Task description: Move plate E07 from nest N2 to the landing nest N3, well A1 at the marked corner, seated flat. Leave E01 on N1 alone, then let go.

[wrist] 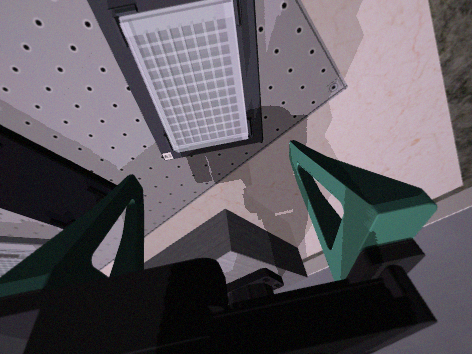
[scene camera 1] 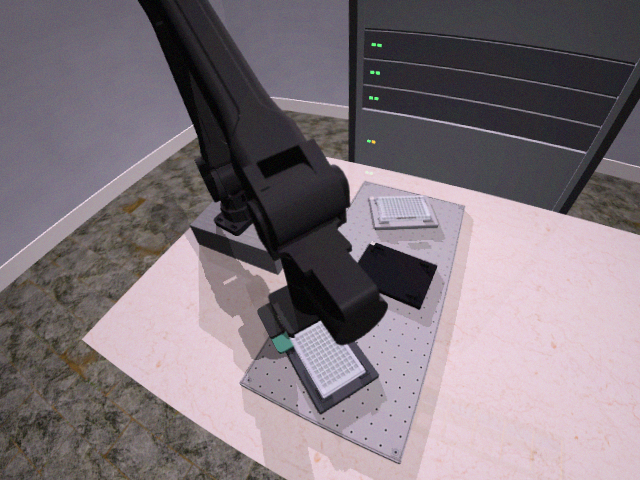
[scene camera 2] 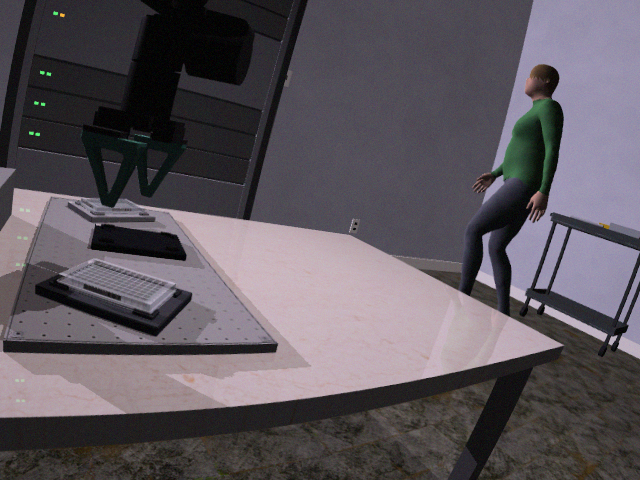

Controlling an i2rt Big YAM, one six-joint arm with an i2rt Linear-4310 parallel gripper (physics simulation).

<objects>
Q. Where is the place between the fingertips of my gripper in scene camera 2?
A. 128,201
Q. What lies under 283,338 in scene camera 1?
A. My gripper.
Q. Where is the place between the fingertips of my gripper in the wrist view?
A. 213,164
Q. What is my gripper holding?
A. Nothing.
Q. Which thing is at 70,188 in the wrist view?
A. A black nest.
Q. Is my gripper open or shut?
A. Open.
</objects>
